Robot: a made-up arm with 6 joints. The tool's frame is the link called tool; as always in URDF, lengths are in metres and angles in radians. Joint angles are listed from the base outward.
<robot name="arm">
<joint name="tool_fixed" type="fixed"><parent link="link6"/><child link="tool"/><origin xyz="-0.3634 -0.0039 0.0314"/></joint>
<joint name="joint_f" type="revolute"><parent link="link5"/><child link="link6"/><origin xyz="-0.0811 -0.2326 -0.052"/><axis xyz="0 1 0"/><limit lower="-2.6" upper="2.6"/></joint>
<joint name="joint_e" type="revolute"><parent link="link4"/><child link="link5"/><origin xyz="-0.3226 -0.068 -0.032"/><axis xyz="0 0 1"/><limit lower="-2.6" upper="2.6"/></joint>
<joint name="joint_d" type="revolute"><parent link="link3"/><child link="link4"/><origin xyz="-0.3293 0.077 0.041"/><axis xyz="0 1 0"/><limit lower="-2.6" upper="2.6"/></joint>
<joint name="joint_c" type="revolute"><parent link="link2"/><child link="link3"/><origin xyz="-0.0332 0.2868 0.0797"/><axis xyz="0 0 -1"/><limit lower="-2.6" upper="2.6"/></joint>
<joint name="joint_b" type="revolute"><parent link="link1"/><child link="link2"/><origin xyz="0.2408 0.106 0.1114"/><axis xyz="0 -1 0"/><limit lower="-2.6" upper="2.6"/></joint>
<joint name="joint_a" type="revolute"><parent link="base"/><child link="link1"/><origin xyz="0 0 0.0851"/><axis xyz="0 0 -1"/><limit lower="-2.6" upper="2.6"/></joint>
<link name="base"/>
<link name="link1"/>
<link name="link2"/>
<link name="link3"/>
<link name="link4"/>
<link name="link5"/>
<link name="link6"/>
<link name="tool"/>
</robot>
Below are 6 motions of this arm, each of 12 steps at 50 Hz.
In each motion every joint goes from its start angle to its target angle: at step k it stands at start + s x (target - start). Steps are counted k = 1, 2, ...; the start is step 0. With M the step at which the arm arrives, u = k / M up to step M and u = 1 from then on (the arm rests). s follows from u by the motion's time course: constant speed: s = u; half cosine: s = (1 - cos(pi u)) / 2; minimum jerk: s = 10 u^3 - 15 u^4 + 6 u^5.
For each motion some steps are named. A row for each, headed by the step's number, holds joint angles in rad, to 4 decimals.
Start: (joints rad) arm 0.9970 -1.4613 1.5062 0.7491 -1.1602 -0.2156
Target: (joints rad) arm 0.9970 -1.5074 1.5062 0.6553 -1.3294 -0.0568
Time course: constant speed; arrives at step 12
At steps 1, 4, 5, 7, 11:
1: 0.9970 -1.4651 1.5062 0.7413 -1.1743 -0.2024
4: 0.9970 -1.4767 1.5062 0.7178 -1.2166 -0.1627
5: 0.9970 -1.4805 1.5062 0.7100 -1.2307 -0.1494
7: 0.9970 -1.4882 1.5062 0.6944 -1.2589 -0.1230
11: 0.9970 -1.5036 1.5062 0.6631 -1.3153 -0.0700

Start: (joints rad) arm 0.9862 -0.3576 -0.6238 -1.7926 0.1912 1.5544
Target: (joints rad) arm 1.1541 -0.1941 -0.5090 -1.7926 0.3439 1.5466
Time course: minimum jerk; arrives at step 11
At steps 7, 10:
7: 1.1110 -0.2361 -0.5385 -1.7926 0.3047 1.5486
10: 1.1530 -0.1952 -0.5097 -1.7926 0.3429 1.5467

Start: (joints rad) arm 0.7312 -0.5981 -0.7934 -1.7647 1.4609 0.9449
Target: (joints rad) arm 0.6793 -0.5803 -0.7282 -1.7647 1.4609 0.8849
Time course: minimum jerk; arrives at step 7
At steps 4, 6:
4: 0.6984 -0.5868 -0.7522 -1.7647 1.4609 0.9070
6: 0.6805 -0.5807 -0.7297 -1.7647 1.4609 0.8863

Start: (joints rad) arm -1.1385 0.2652 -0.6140 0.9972 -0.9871 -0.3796
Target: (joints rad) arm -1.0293 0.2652 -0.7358 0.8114 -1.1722 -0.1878
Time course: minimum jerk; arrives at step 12
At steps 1, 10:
1: -1.1379 0.2652 -0.6146 0.9963 -0.9880 -0.3786
10: -1.0332 0.2652 -0.7315 0.8180 -1.1656 -0.1946

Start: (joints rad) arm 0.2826 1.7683 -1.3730 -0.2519 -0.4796 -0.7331
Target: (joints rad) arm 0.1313 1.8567 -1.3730 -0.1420 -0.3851 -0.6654
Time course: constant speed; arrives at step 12
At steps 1, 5, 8, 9, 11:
1: 0.2700 1.7757 -1.3730 -0.2427 -0.4717 -0.7275
5: 0.2196 1.8051 -1.3730 -0.2061 -0.4402 -0.7049
8: 0.1817 1.8272 -1.3730 -0.1786 -0.4166 -0.6880
9: 0.1691 1.8346 -1.3730 -0.1695 -0.4087 -0.6823
11: 0.1439 1.8493 -1.3730 -0.1512 -0.3930 -0.6710

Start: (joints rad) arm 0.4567 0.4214 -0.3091 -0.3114 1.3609 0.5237
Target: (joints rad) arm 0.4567 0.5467 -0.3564 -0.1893 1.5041 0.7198
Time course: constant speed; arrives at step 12
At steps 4, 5, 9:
4: 0.4567 0.4632 -0.3249 -0.2707 1.4086 0.5891
5: 0.4567 0.4736 -0.3288 -0.2605 1.4206 0.6054
9: 0.4567 0.5154 -0.3446 -0.2198 1.4683 0.6708

